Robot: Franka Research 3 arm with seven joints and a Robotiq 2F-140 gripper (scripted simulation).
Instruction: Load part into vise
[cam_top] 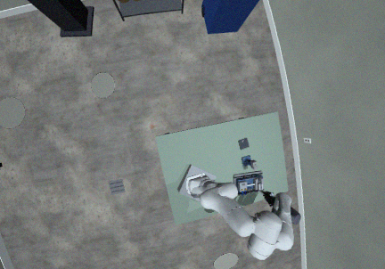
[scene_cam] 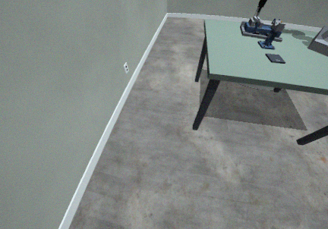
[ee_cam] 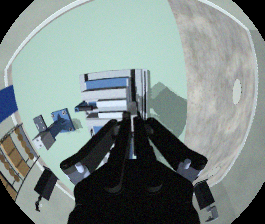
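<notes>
My hand is 40 mm to the right of the part and 40 mm above it. Round my hand: vise: 100 mm below, 70 mm behind, 60 mm to the left.
</notes>
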